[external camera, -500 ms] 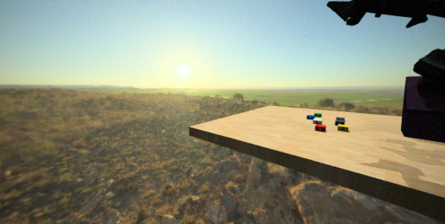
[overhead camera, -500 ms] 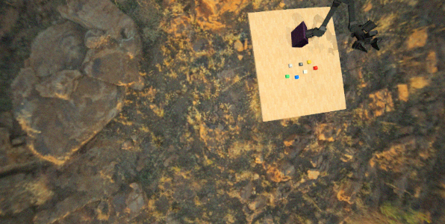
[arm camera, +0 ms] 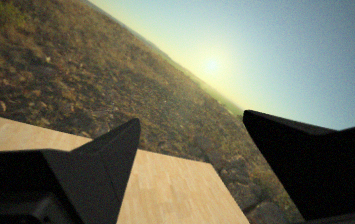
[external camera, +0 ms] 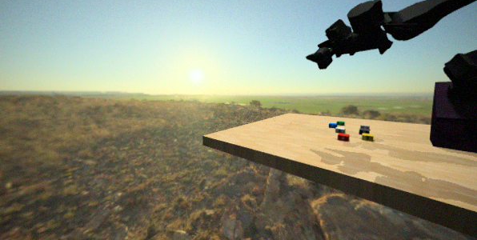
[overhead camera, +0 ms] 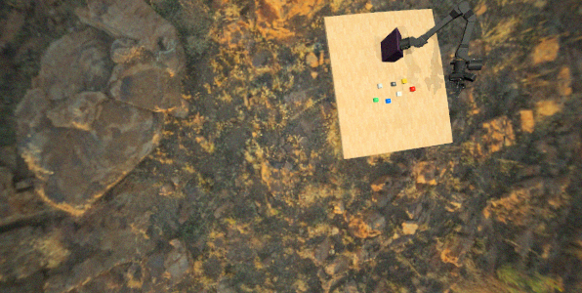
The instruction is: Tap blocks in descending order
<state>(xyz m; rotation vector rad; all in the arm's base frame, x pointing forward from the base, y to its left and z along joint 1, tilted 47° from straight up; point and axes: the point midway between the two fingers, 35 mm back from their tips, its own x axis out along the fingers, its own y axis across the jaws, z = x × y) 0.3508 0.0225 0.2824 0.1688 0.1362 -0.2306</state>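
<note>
My gripper tip is now 7 cm past the white block, 15 cm to the left of it and 33 cm above it. Also, from my gripper tip: blue block 2 cm behind, 24 cm to the right, 33 cm below; then yellow block 17 cm behind, 10 cm to the right, 33 cm below; then red block 11 cm behind, 4 cm to the right, 33 cm below.
</note>
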